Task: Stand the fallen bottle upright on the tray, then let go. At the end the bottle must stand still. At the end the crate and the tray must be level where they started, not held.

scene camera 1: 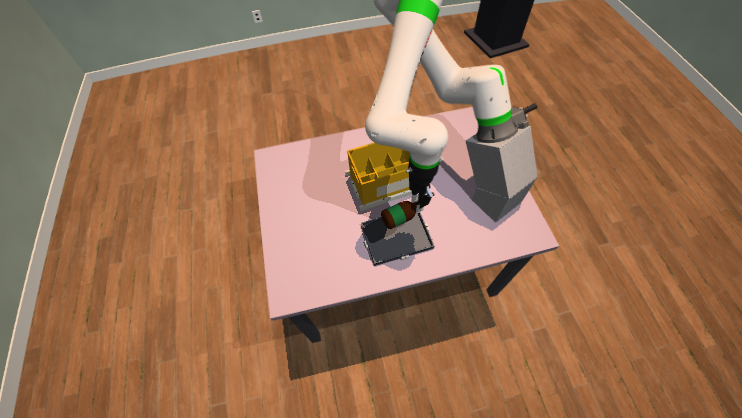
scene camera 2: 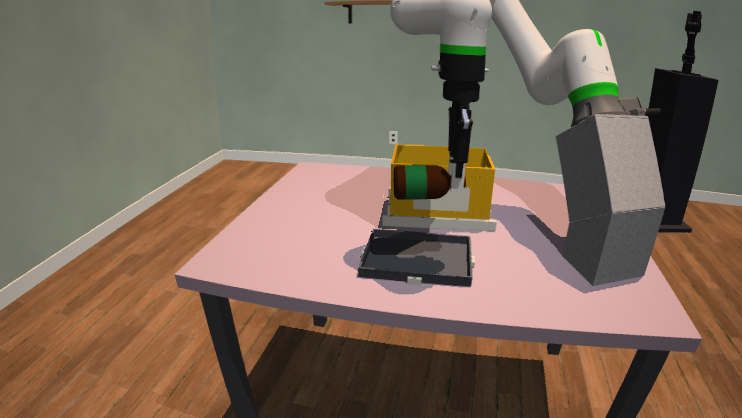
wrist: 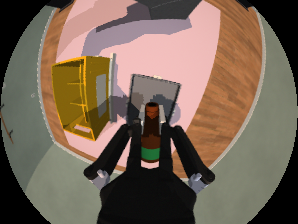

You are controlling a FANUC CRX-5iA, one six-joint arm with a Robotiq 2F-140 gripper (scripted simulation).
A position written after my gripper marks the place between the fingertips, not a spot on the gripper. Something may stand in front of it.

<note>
In view: my gripper (scene camera 2: pixel 455 188), a bottle (scene camera 2: pixel 411 182), a tray (scene camera 2: pixel 434 257) and a yellow crate (scene camera 2: pixel 474 202).
The bottle also shows in the wrist view (wrist: pixel 150 146). The tray is seen too in scene camera 1 (scene camera 1: pixel 412 237) and in the wrist view (wrist: pixel 144 90). The yellow crate is seen too in scene camera 1 (scene camera 1: pixel 372 161) and in the wrist view (wrist: pixel 94 110).
</note>
